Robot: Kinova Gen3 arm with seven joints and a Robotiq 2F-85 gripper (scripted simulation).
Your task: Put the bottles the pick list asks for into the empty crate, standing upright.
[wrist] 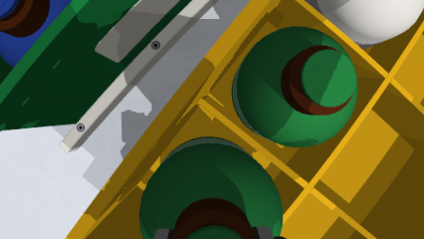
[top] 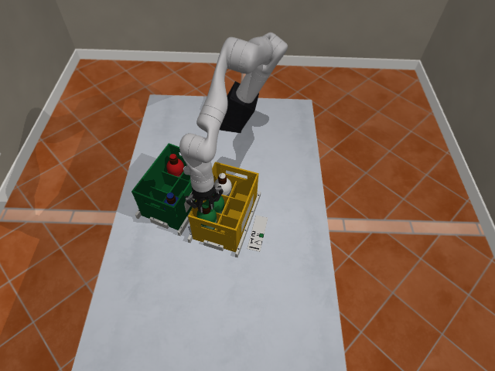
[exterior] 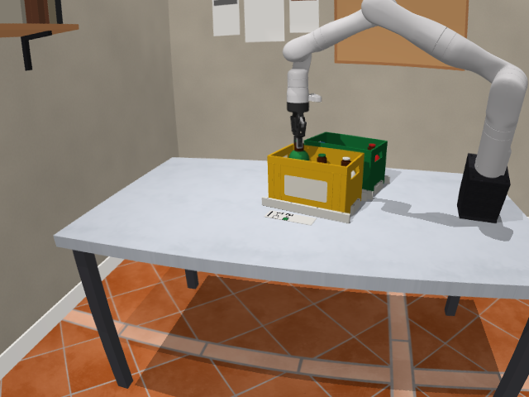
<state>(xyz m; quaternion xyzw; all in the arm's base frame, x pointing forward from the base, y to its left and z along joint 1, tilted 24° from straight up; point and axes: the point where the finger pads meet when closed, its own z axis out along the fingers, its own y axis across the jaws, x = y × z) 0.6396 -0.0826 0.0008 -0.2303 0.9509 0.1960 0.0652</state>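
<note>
My hand is 110 mm above the yellow crate, 80 mm past it and 60 mm to the right of it. Round my hand: green crate 170 mm to the right, 150 mm behind, 110 mm below; blue-label bottle 150 mm to the right, 110 mm below, 60 mm behind; white-label bottle 170 mm behind, 110 mm below, 30 mm to the left.
</note>
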